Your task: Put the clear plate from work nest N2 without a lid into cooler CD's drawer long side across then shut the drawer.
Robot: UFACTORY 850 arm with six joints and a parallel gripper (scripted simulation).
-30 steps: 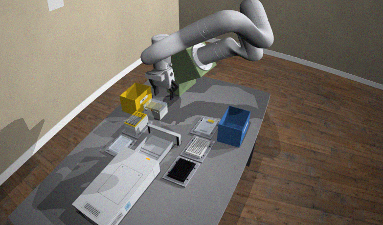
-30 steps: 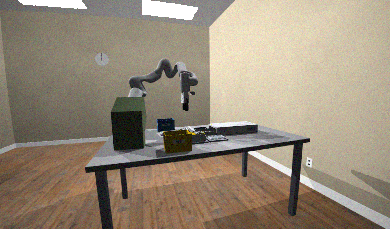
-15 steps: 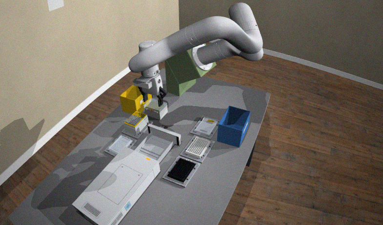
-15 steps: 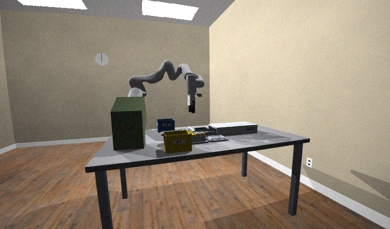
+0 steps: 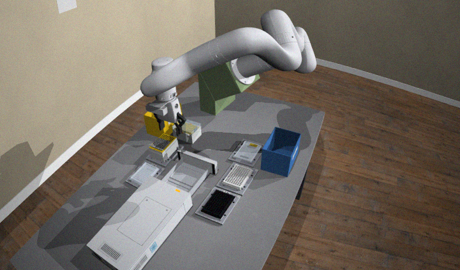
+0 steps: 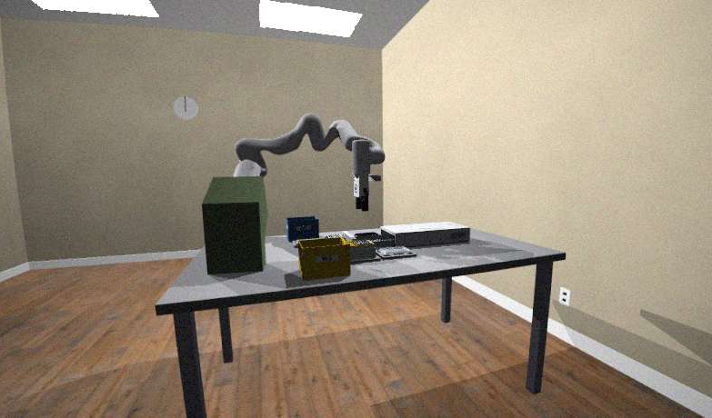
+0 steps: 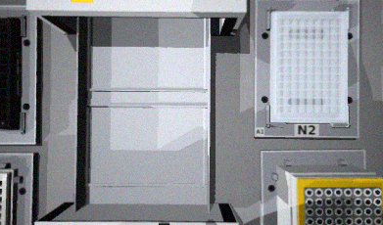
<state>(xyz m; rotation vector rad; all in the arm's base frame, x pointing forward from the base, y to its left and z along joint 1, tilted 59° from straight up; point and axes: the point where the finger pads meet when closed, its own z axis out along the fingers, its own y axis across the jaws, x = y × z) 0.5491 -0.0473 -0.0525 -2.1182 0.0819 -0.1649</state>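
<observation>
The clear plate lies 200 mm below my hand, 130 mm ahead of it and 100 mm to the right of it. Round my hand: cooler drawer 180 mm below, 90 mm to the left, 70 mm ahead; yellow-rimmed tip box 160 mm below, 120 mm to the right, 60 mm behind; white cooler 230 mm ahead, 170 mm below, 90 mm to the left.
</observation>
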